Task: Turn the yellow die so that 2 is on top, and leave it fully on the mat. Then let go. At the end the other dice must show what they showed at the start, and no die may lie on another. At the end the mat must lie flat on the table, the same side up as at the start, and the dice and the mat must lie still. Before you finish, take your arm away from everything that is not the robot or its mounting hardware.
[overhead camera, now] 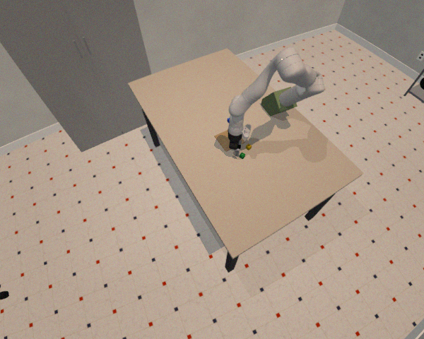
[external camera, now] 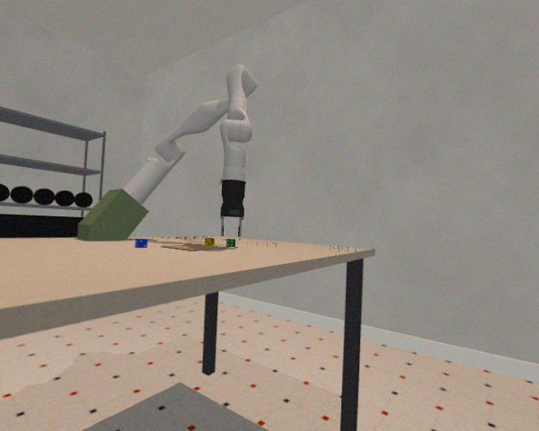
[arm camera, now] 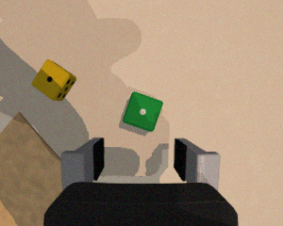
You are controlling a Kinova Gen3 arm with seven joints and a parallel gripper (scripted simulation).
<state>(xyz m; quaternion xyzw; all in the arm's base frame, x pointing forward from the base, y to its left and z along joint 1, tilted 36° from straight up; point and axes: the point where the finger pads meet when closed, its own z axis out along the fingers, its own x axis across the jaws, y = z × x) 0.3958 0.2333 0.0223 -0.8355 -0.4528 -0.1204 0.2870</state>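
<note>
Now: hand 20 mm past the green die, 20 mm to the right of it and 40 mm above it. Round my hand: blue die 60 mm behind, 270 mm to the right, 40 mm below; then brown mat 130 mm to the right, 50 mm below; then yellow die 80 mm behind, 30 mm to the right, 40 mm below.
</note>
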